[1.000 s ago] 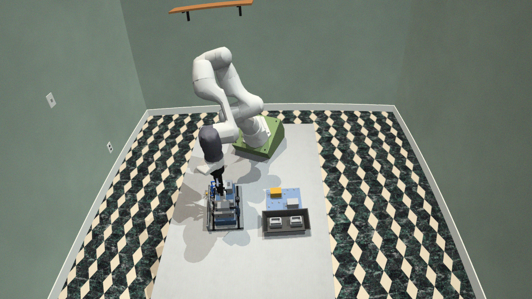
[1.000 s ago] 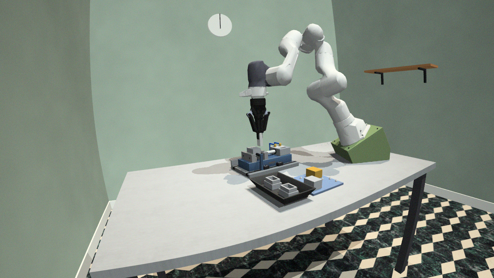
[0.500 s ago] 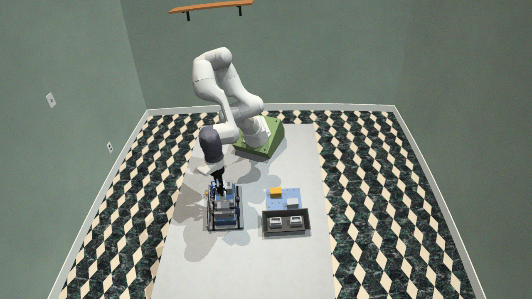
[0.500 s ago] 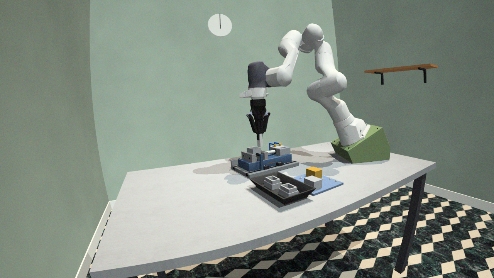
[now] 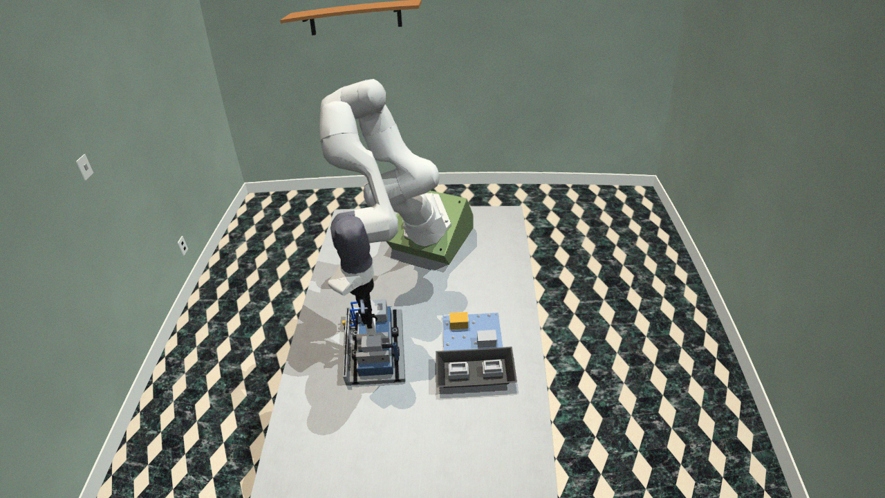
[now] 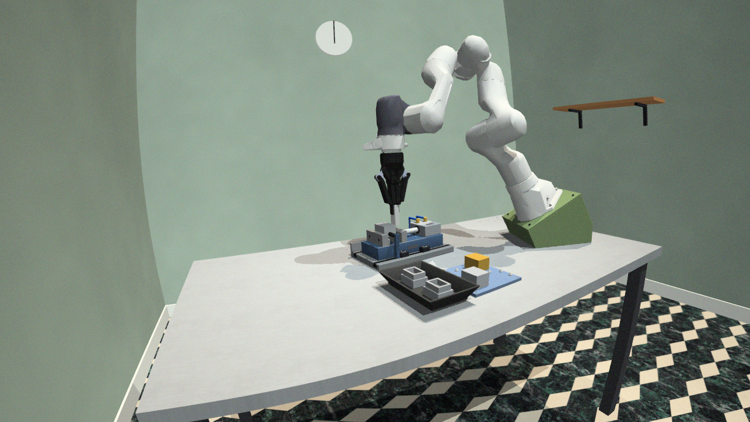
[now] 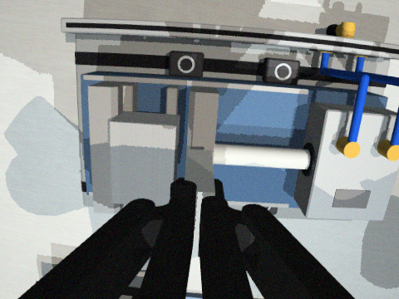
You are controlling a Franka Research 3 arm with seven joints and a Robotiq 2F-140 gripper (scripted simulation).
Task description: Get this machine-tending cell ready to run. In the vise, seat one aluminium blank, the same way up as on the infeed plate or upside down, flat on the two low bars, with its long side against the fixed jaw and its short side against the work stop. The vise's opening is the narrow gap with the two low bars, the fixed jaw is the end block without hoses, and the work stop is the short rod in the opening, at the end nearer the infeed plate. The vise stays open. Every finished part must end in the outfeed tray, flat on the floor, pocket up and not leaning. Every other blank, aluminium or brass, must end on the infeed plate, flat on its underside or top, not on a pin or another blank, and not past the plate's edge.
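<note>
My hand is 4 cm short of the aluminium blank and 4 cm above it. The rest, counted from my hand: hose block (12 cm behind, 1 cm to the left, 6 cm below); then white rod (5 cm behind, 6 cm below); then vise (3 cm behind, 10 cm below).
</note>
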